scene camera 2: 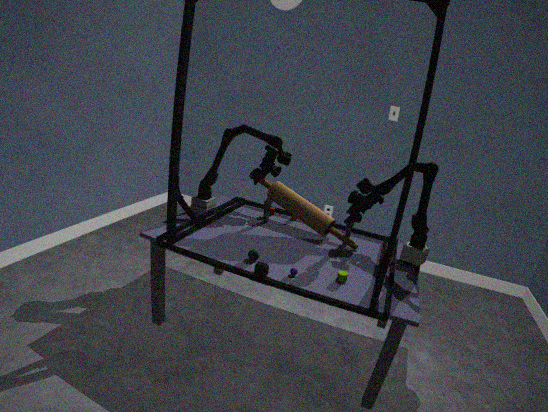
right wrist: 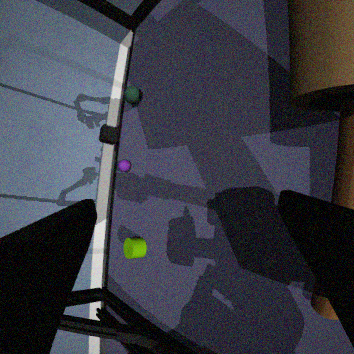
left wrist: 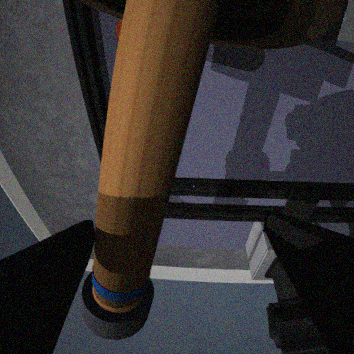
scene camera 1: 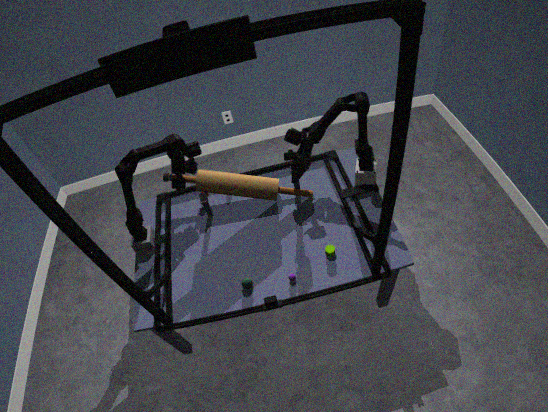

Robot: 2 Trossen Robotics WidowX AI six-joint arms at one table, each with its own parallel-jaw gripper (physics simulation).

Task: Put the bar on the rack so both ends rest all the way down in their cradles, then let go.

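Pixels of known places: left gripper, fingertip midpoint: (scene camera 2: pixel 258 182) (left wrist: pixel 180 224); right gripper, fingertip midpoint: (scene camera 2: pixel 345 217) (right wrist: pixel 188 203) (scene camera 1: pixel 294 182); left arm's base at its link origin: (scene camera 2: pixel 204 197) (scene camera 1: pixel 140 235); right arm's base at its link origin: (scene camera 2: pixel 417 245) (scene camera 1: pixel 366 166).
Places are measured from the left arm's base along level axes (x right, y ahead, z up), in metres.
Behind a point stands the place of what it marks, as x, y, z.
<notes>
The bar is a wooden rolling pin (scene camera 1: pixel 237 184) @[-0.098, 0.510, 0.073] (scene camera 2: pixel 301 208) @[-0.081, 0.524, 0.052] (left wrist: pixel 147 105) @[-0.184, 0.294, 0.111] (right wrist: pixel 316 46) @[-0.073, 0.667, 0.037]. It hangs over the back of the table and slopes down toward its right end, which sits low near the table top. The rack's left post (scene camera 1: pixel 206 206) @[-0.081, 0.338, -0.003] (scene camera 2: pixel 267 212) @[-0.084, 0.345, -0.018] stands under it; I cannot tell whether the ends sit in the cradles. My left gripper (scene camera 1: pixel 178 181) @[-0.174, 0.234, 0.107] (scene camera 2: pixel 263 175) @[-0.174, 0.234, 0.107] (left wrist: pixel 180 224) @[-0.174, 0.234, 0.107] is open, with the bar's left handle loose between the fingers. My right gripper (scene camera 1: pixel 297 180) @[-0.018, 0.760, 0.084] (scene camera 2: pixel 352 218) @[-0.018, 0.760, 0.084] (right wrist: pixel 188 203) @[-0.018, 0.760, 0.084] is open and empty; the right handle lies outside its fingers.
A lime cylinder (scene camera 1: pixel 329 249) @[0.279, 0.830, -0.047] (scene camera 2: pixel 342 276) @[0.297, 0.836, -0.053] (right wrist: pixel 135 247) @[0.257, 0.831, -0.053], a purple ball (scene camera 1: pixel 292 277) @[0.363, 0.653, -0.050] (scene camera 2: pixel 294 270) @[0.366, 0.655, -0.052] (right wrist: pixel 123 165) @[0.344, 0.656, -0.055] and a dark green ball (scene camera 1: pixel 247 283) @[0.350, 0.471, -0.035] (scene camera 2: pixel 253 254) @[0.358, 0.473, -0.043] (right wrist: pixel 133 95) @[0.321, 0.481, -0.049] sit near the table's front edge. A black block (scene camera 1: pixel 272 302) @[0.459, 0.555, -0.031] (scene camera 2: pixel 261 267) @[0.459, 0.552, -0.030] (right wrist: pixel 109 134) @[0.432, 0.554, -0.045] sits on the front rail.
</notes>
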